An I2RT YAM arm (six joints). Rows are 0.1 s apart.
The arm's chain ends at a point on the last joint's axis. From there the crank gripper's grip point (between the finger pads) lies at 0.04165 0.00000 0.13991 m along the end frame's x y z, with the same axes.
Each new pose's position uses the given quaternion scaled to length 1; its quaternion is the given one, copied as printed.
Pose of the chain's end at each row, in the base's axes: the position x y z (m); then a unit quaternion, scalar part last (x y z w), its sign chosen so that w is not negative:
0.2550, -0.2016, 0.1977, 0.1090, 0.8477, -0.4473, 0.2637
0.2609, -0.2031, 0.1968, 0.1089, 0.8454, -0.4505, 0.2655
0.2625, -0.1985, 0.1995, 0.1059, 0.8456, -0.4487, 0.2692
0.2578, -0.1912, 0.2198, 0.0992, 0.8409, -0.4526, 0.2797
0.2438, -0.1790, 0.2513, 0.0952, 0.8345, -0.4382, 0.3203
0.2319, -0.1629, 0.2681, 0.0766, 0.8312, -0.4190, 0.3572
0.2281, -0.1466, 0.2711, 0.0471, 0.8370, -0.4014, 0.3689
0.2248, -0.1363, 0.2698, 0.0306, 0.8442, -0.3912, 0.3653
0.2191, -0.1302, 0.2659, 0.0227, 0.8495, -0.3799, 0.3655
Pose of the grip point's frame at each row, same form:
0.2690, -0.3179, 0.1105, 0.1090, 0.8477, -0.4473, 0.2637
0.2752, -0.3201, 0.1106, 0.1089, 0.8454, -0.4505, 0.2655
0.2782, -0.3152, 0.1133, 0.1059, 0.8456, -0.4487, 0.2692
0.2767, -0.3091, 0.1358, 0.0992, 0.8409, -0.4526, 0.2797
0.2746, -0.2949, 0.1681, 0.0952, 0.8345, -0.4382, 0.3203
0.2755, -0.2752, 0.1856, 0.0766, 0.8312, -0.4190, 0.3572
0.2791, -0.2545, 0.1871, 0.0471, 0.8370, -0.4014, 0.3689
0.2773, -0.2416, 0.1834, 0.0306, 0.8442, -0.3912, 0.3653
0.2731, -0.2328, 0.1772, 0.0227, 0.8495, -0.3799, 0.3655

